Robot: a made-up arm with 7 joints.
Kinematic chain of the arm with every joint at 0, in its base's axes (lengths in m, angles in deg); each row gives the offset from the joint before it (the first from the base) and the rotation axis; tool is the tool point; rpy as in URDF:
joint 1: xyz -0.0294 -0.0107 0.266 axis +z
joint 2: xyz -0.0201 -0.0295 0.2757 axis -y
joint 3: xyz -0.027 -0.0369 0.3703 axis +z
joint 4: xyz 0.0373 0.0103 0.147 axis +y
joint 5: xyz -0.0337 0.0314 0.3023 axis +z
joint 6: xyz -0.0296 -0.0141 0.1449 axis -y
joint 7: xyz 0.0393 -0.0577 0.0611 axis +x
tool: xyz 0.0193 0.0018 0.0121 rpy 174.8 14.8 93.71
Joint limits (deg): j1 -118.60..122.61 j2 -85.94..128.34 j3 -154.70..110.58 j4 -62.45..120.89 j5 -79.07..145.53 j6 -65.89..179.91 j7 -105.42..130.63
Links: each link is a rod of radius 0.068 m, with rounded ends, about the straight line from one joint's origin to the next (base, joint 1, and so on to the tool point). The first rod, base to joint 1, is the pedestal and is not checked.
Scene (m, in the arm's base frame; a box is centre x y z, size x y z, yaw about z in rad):
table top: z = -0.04
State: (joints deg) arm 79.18 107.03 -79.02 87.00 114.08 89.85 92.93
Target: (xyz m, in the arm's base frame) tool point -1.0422 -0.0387 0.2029
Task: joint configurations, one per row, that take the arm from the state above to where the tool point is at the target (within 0.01 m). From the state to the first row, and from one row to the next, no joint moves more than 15 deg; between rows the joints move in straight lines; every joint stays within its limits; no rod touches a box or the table.
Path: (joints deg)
1: 65.69 107.62 -79.01 76.60 113.73 87.02 92.70
2: 52.20 108.21 -78.99 66.20 113.39 84.19 92.47
3: 38.71 108.80 -78.98 55.79 113.04 81.35 92.24
4: 25.22 109.38 -78.96 45.39 112.69 78.52 92.01
5: 11.73 109.97 -78.95 34.99 112.35 75.69 91.78
6: -1.76 110.56 -78.93 24.59 112.00 72.86 91.55
7: -15.25 111.15 -78.92 14.19 111.65 70.03 91.32

